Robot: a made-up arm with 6 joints. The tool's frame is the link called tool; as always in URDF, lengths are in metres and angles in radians. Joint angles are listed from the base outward.
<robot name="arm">
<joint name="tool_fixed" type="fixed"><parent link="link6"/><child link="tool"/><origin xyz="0.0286 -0.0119 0.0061" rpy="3.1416 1.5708 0"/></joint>
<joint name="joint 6" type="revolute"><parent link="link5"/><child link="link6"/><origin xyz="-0.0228 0.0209 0.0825" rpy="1.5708 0 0"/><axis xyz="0 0 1"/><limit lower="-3.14" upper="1.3"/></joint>
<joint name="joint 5" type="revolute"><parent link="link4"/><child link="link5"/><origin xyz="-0.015 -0.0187 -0.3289" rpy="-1.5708 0 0"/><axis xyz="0 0 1"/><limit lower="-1.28" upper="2.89"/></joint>
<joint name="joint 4" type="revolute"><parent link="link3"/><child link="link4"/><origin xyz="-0.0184 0.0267 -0.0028" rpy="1.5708 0 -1.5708"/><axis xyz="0 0 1"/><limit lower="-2.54" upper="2.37"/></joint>
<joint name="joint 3" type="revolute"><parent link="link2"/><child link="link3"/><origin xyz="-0.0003 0.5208 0.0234" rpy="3.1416 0 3.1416"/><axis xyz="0 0 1"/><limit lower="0.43" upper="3.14"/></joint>
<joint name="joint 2" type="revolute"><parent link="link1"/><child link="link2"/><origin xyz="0.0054 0.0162 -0.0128" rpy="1.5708 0 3.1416"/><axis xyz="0 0 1"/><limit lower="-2.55" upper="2.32"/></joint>
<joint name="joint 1" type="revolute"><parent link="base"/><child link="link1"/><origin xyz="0.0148 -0.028 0.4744" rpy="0 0 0"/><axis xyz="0 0 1"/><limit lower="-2.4" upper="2.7"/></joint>
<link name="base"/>
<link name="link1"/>
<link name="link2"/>
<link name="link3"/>
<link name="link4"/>
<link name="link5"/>
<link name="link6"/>
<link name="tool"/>
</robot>
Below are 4 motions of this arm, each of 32 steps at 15 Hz.
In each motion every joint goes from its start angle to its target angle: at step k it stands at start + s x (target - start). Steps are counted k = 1, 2, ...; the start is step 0. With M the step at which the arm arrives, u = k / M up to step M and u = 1 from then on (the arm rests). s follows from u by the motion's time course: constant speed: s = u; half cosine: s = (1 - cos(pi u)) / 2; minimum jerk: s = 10 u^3 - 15 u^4 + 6 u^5.
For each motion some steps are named. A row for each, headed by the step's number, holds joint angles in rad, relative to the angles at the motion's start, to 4 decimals.
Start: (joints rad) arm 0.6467 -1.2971 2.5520 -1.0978 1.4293 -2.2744
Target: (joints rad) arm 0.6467 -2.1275 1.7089 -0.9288 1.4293 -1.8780
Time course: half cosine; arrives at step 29
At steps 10, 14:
10: 0.0000 -0.2207 -0.2241 0.0449 0.0000 0.1054
14: 0.0000 -0.3927 -0.3987 0.0799 0.0000 0.1875

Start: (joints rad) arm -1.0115 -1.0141 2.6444 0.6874 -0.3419 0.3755
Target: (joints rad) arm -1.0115 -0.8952 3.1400 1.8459 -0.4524 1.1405
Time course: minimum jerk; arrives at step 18
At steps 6, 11, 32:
6: 0.0000 0.0250 0.1040 0.2431 -0.0232 0.1606
11: 0.0000 0.0834 0.3477 0.8128 -0.0775 0.5367
32: 0.0000 0.1189 0.4956 1.1585 -0.1105 0.7650

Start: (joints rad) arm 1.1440 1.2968 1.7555 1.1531 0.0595 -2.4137
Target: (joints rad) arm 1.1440 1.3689 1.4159 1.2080 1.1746 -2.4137
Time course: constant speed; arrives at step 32
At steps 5, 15, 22, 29, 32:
5: 0.0000 0.0113 -0.0531 0.0086 0.1742 0.0000
15: 0.0000 0.0338 -0.1592 0.0257 0.5227 0.0000
22: 0.0000 0.0496 -0.2335 0.0377 0.7666 0.0000
29: 0.0000 0.0653 -0.3078 0.0498 1.0106 0.0000
32: 0.0000 0.0721 -0.3396 0.0549 1.1151 0.0000

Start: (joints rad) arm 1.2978 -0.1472 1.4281 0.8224 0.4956 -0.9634
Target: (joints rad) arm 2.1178 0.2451 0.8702 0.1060 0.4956 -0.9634
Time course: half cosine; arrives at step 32
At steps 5, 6, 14, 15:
5: 0.0484 0.0232 -0.0329 -0.0423 0.0000 0.0000
6: 0.0691 0.0331 -0.0470 -0.0604 0.0000 0.0000
14: 0.3300 0.1579 -0.2245 -0.2883 0.0000 0.0000
15: 0.3698 0.1769 -0.2516 -0.3231 0.0000 0.0000

